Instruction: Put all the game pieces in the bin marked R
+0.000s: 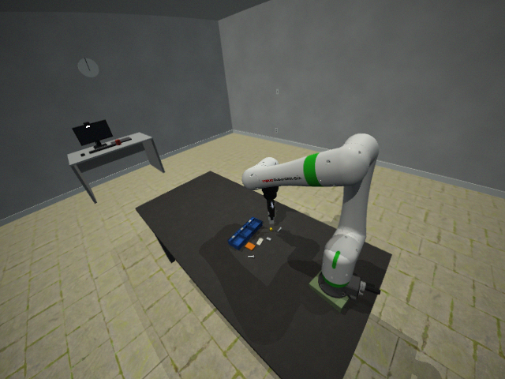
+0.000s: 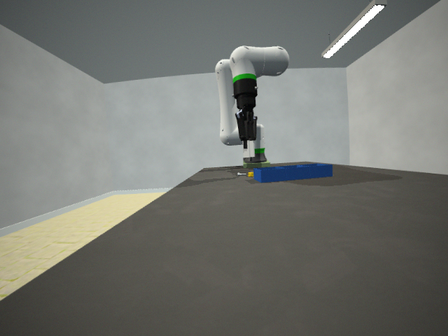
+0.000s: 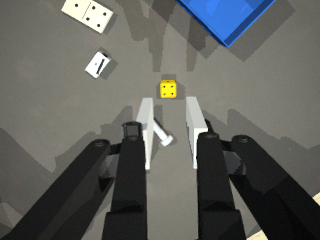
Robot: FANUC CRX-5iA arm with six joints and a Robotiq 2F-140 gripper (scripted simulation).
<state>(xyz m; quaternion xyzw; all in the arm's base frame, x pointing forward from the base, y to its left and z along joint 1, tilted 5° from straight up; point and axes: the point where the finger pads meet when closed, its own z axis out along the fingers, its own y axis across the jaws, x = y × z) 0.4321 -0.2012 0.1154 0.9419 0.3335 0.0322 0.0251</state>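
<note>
Now: the yellow die 100 mm below my hand. The rest, counted from my hand: white domino (20 mm ahead, 120 mm to the left, 110 mm below); then pale grey piece (20 mm behind, 80 mm to the left, 100 mm below); then blue bin (130 mm ahead, 110 mm to the left, 90 mm below).
</note>
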